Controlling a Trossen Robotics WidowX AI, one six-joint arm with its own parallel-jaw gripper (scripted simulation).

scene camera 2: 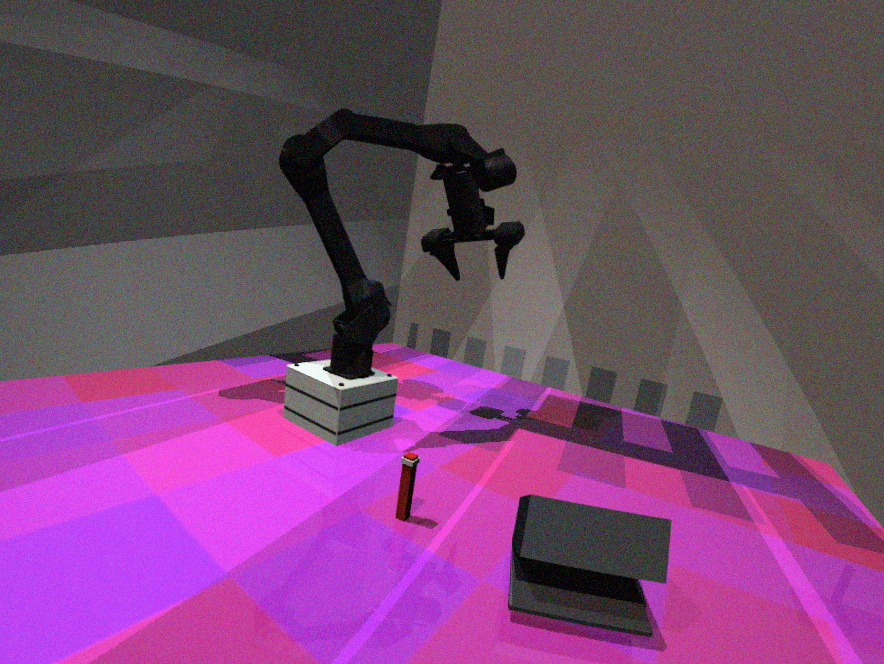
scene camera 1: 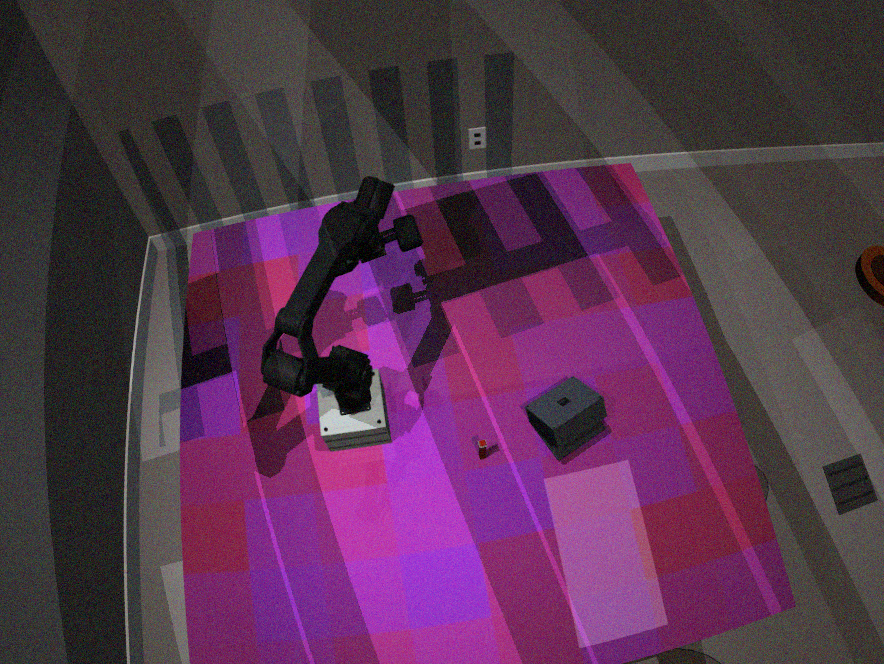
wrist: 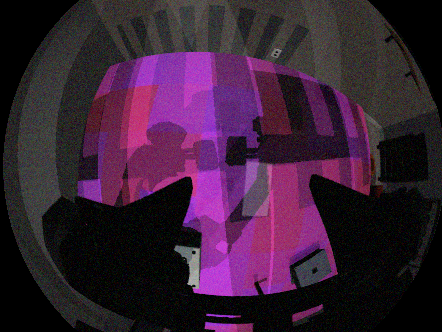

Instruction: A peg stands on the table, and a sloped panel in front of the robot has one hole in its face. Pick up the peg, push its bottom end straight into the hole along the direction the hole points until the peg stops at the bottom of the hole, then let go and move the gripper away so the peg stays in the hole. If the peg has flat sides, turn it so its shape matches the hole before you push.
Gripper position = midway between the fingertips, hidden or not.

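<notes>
A sloped panel [scene camera 2: 625,544] is part of this scene, and I also find the panel [scene camera 1: 586,409] in scene camera 1 and the panel [wrist: 302,274] in the wrist view. My gripper [scene camera 2: 479,279] is open and holds nothing. Scene camera 1 gives me my gripper [scene camera 1: 378,253] too, as does the wrist view, with my gripper [wrist: 254,182].
</notes>
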